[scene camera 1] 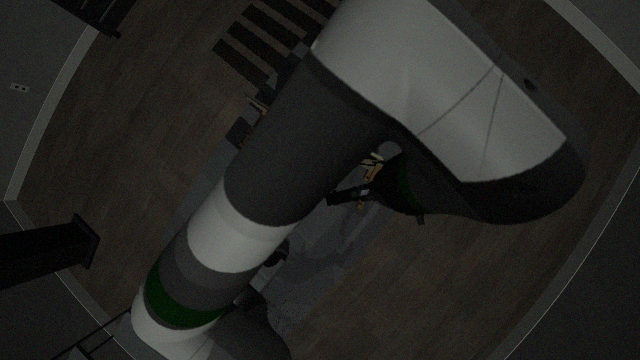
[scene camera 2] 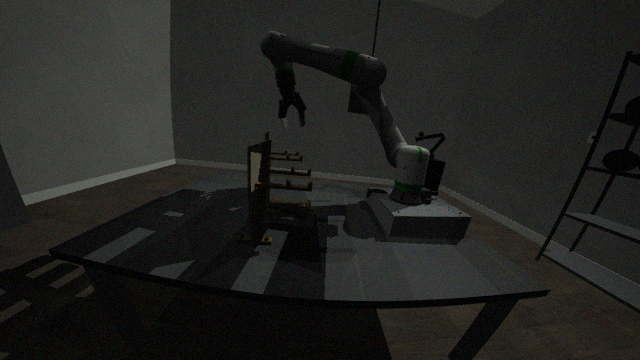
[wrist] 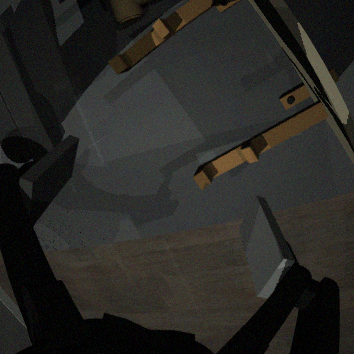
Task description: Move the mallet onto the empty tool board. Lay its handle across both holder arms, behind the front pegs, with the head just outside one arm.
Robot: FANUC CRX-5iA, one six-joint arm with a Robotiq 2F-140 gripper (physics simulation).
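Places are measured from the arm's base along level axes (x ahead, y left, z up), in metres.
Pixels of known places: gripper, fingertip midpoint: (scene camera 2: 294, 128) (wrist: 162, 185); arm's base, origin of the base link: (scene camera 2: 405, 199).
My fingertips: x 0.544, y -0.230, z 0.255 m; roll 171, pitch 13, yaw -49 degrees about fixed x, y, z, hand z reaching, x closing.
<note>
Ahead of a thing's pixels: the offset from my fingertips to its top centre. "pt": to the spot under its first point. Level surfaces: height alone.
My gripper (scene camera 1: 375, 210) (scene camera 2: 294, 122) (wrist: 162, 185) is open with nothing between its fingers, high above the table and over the holder arms in scene camera 2. In the wrist view a holder arm (wrist: 225, 162) with an upright peg runs out from the board {pt 0.023 m left, 0.127 m ahead, 0.024 m down} (wrist: 325, 75) on the right; a second holder arm (wrist: 137, 52) is at the upper left. Both are bare where they show. The mallet's thick tan head {pt 0.241 m left, 0.027 m back, 0.311 m down} (scene camera 2: 292, 205) (wrist: 127, 11) is low beside the near board (scene camera 2: 264, 175) in scene camera 2 and at the wrist view's top edge. Its handle cannot be made out.
More holder arms (scene camera 2: 295, 172) stick out toward the robot base (scene camera 2: 420, 215) in scene camera 2. The boards stand upright on the table {0.344 m down} (scene camera 2: 425, 270). In scene camera 1 my arm (scene camera 1: 290, 150) covers most of them. A shelf unit (scene camera 2: 575, 170) stands at the right.
</note>
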